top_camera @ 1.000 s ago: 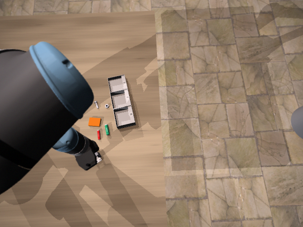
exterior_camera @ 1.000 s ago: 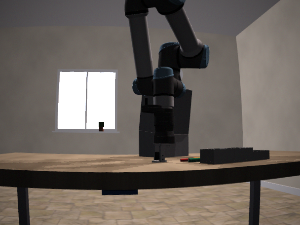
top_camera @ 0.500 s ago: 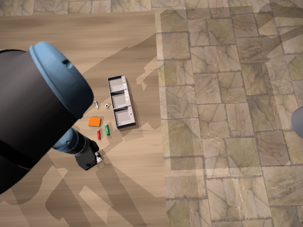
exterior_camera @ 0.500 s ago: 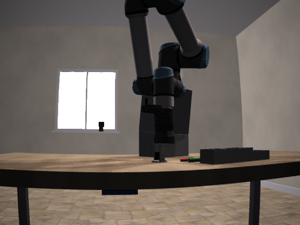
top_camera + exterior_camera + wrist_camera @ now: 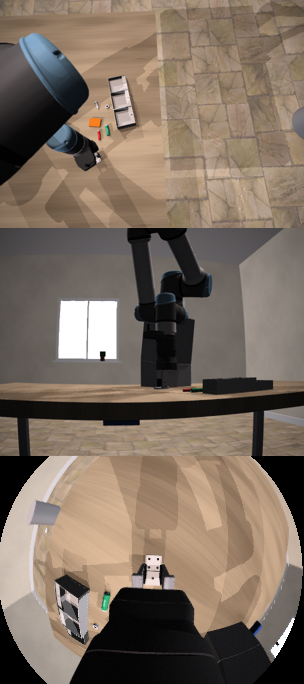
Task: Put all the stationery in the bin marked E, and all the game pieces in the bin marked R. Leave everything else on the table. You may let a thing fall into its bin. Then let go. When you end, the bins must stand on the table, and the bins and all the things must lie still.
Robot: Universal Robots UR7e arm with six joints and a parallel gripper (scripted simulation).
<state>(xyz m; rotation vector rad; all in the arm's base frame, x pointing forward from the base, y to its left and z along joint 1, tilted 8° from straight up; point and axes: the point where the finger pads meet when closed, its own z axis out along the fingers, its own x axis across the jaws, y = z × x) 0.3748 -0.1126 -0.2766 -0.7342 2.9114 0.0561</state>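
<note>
Right now the orange eraser is 1 cm behind my hand, 16 cm to the left of it and 3 cm below it. From my hand the other things lie so: green marker (5 cm ahead, 12 cm to the left, 2 cm below); white domino (1 cm below); red marker (1 cm ahead, 10 cm to the left, 3 cm below).
</note>
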